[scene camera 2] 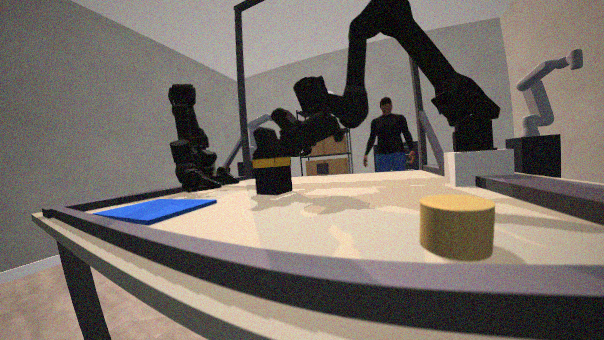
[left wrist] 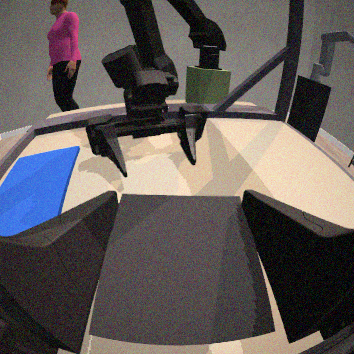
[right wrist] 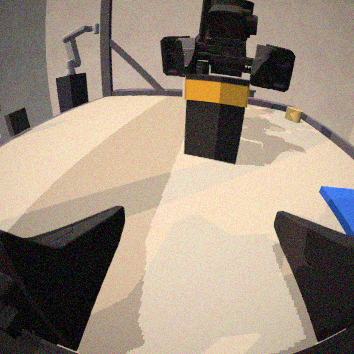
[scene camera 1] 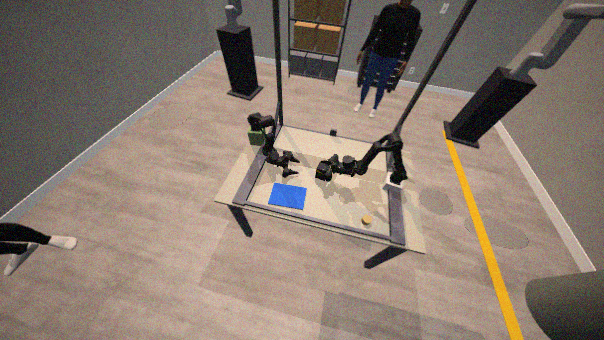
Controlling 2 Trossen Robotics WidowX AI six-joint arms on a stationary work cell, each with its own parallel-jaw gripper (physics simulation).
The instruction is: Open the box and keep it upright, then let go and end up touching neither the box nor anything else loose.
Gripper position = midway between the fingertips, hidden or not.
In view: my left gripper [scene camera 2: 262, 156], my right gripper [scene camera 2: 230, 183], a blue mat [scene camera 2: 147, 213], a yellow cylinder [scene camera 2: 458, 227], a black box [scene camera 2: 274, 180] and a lid [left wrist: 175, 266].
The blue mat shows as well in scene camera 1 [scene camera 1: 290, 196]. The black box is seen too in the right wrist view [right wrist: 212, 130]. The lid also shows in the right wrist view [right wrist: 205, 87]. The left wrist view misses the yellow cylinder: it is out of frame.
